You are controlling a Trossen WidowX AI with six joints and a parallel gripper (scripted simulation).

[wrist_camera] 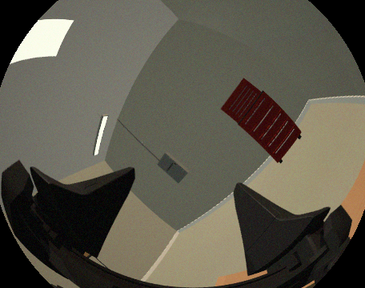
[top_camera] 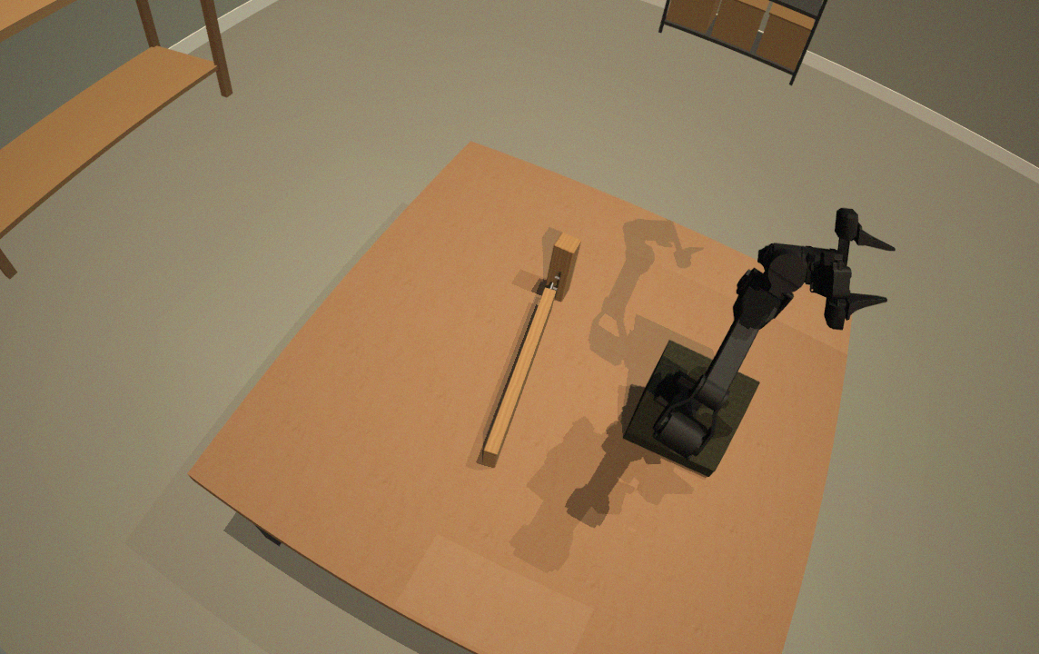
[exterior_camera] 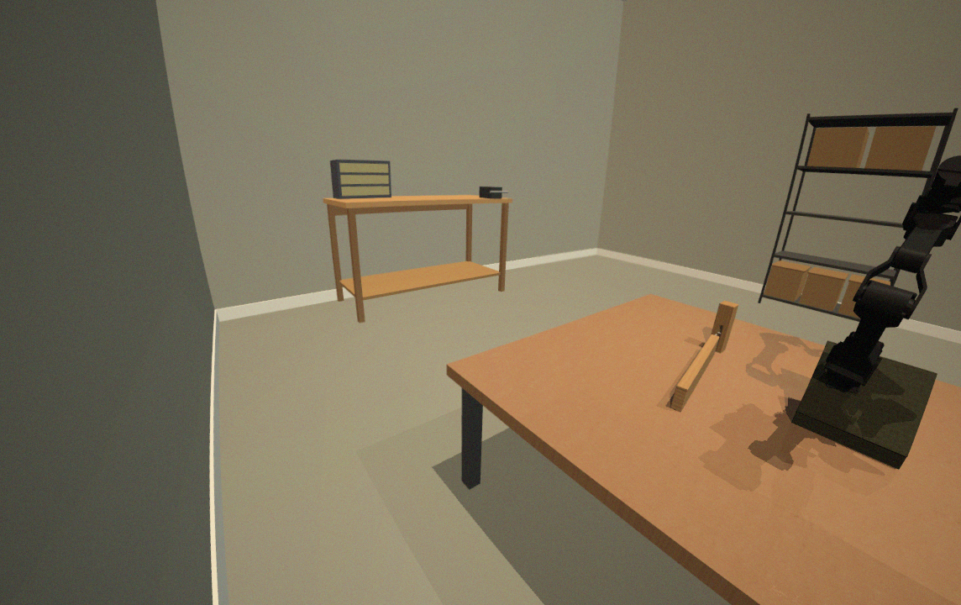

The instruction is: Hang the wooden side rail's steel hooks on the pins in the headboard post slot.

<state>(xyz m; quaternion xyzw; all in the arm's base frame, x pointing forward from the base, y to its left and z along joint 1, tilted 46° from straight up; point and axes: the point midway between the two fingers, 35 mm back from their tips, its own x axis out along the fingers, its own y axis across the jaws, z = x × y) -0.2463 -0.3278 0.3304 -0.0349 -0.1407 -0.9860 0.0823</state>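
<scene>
My gripper tip is now 550 mm short of the wooden headboard post, 270 mm to the left of it and 550 mm above it.
</scene>
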